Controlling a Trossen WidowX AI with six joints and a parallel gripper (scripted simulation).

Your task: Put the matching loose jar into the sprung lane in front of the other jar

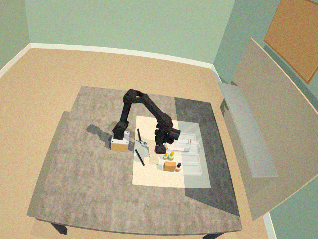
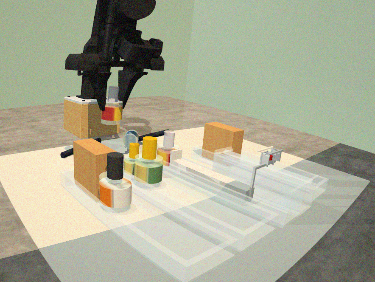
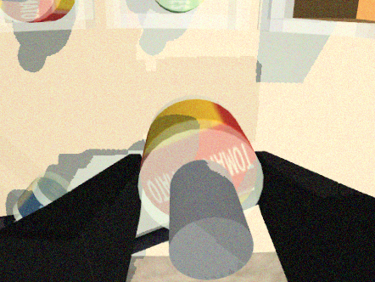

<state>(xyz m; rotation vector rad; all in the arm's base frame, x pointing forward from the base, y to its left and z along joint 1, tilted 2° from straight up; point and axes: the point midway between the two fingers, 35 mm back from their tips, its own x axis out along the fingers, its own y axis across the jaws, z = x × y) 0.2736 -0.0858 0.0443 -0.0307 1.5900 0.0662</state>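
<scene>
Right now my gripper tip is 21 cm short of the clear sprung lane, 12 cm to the right of it and 9 cm above it.
</scene>
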